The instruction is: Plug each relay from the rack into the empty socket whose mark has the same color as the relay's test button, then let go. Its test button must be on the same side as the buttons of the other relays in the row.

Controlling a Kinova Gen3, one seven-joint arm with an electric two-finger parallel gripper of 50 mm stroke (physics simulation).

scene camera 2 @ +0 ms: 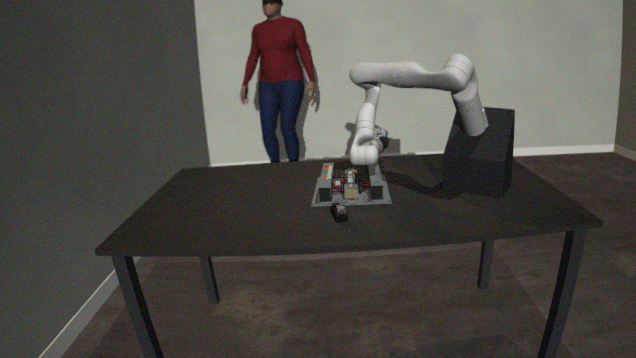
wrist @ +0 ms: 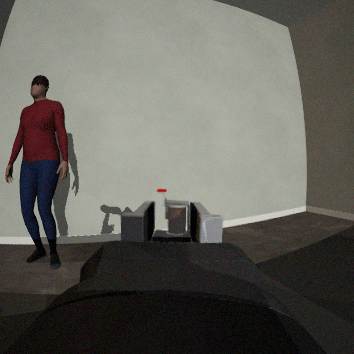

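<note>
My gripper is shut on a relay with a clear case, seen between the two fingers in the wrist view. A red tab sticks out at the relay's upper left. In the scene view the arm holds the gripper above the back of the grey panel, pointing toward the back wall; its fingertips are too small to tell there. A row of small parts stands mid-panel behind a tan block. A strip with orange, green and white patches is at the panel's left. Socket marks and button sides are too small to tell.
A small black thing with an orange part lies on the table in front of the panel. Dark blocks stand at the panel's front sides. The arm's black pedestal is at the right. A person stands beyond the table.
</note>
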